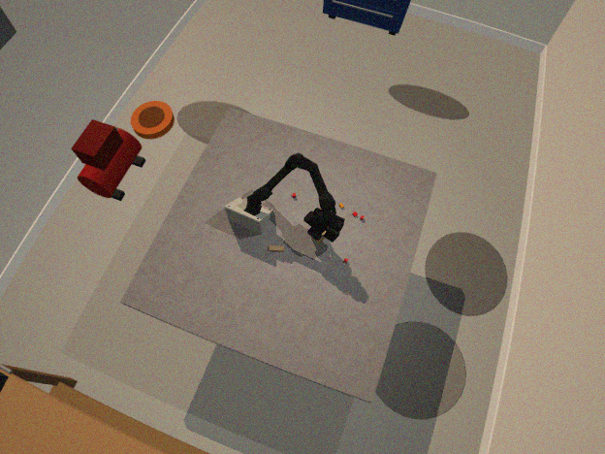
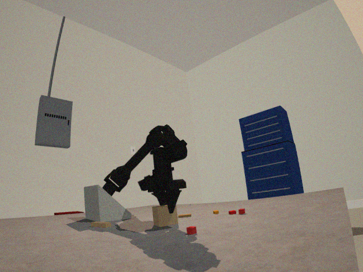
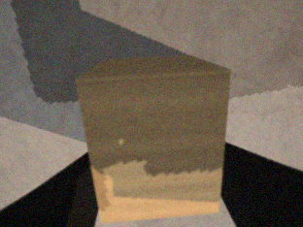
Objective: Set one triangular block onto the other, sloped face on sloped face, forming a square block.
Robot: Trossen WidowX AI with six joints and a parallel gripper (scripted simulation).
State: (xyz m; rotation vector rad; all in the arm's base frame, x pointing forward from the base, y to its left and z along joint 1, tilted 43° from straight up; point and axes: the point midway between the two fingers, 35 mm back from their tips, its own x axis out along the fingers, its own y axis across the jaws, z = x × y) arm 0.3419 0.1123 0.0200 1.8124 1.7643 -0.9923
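Now: the flat tan bar 13 cm to the left of my gripper tip, 7 cm behind it and 3 cm below it. From my gripper tip the other things lie so: small orange cube: 21 cm to the left, 3 cm below, 1 cm ahead.
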